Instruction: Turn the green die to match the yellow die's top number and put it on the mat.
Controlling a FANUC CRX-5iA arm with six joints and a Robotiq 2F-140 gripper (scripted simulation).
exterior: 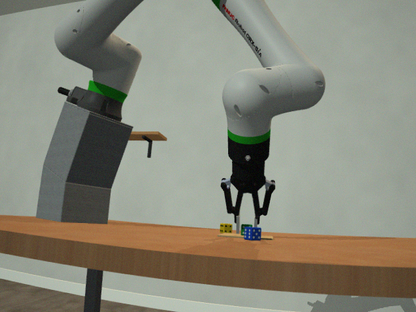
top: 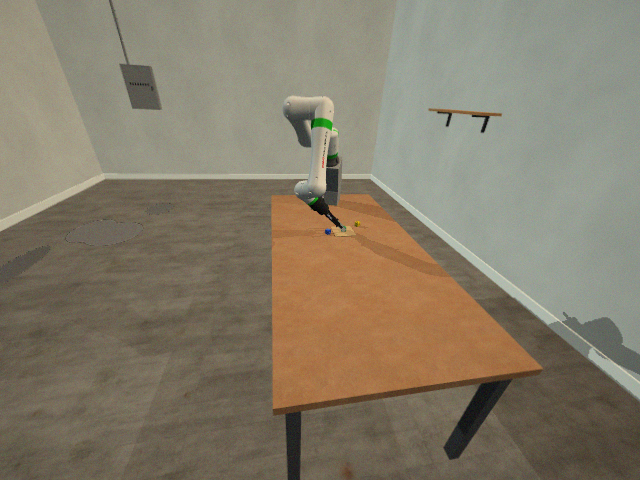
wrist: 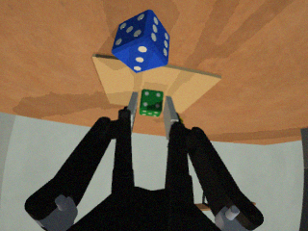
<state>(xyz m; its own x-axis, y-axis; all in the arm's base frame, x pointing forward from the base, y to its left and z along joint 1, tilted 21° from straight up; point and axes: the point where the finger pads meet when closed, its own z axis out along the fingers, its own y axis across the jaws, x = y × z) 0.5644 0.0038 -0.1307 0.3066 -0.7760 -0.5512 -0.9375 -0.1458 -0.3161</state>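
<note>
Right now the green die is 20 mm to the left of my hand and 20 mm below it. From my hand the other things lie so: blue die (30 mm ahead, 90 mm to the right, 20 mm below); yellow die (80 mm behind, 140 mm to the left, 20 mm below); tan mat (20 mm to the left, 40 mm below).
</note>
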